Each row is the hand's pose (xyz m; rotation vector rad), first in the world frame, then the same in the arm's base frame.
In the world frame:
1: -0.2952 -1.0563 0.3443 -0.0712 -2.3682 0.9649
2: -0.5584 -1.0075 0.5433 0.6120 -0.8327 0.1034
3: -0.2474 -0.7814 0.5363 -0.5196 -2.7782 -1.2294
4: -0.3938 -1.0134 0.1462 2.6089 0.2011 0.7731
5: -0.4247 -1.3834 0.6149 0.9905 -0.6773 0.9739
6: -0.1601 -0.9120 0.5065 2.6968 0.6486 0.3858
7: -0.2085 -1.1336 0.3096 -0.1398 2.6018 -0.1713
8: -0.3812 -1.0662 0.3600 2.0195 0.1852 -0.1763
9: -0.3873 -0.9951 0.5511 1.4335 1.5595 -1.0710
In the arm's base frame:
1: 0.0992 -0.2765 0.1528 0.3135 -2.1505 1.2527
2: -0.1293 -0.2656 0.3955 0.5752 -0.5310 0.3810
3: 0.0898 0.0326 0.2909 -0.2007 -2.6789 -0.8393
4: -0.0392 -0.3022 -0.0233 2.5195 0.7021 0.5656
5: 0.1250 -0.5678 0.4867 1.0401 -0.2796 1.1604
6: 0.2073 -0.0715 0.2609 2.4963 1.1021 0.1317
7: 0.1987 -0.3316 0.1109 -0.6371 2.7152 -0.2792
8: 0.0245 -0.3068 0.1879 1.7801 0.5782 -0.1899
9: 0.0281 -0.2046 0.3644 0.9649 1.7133 -1.1517

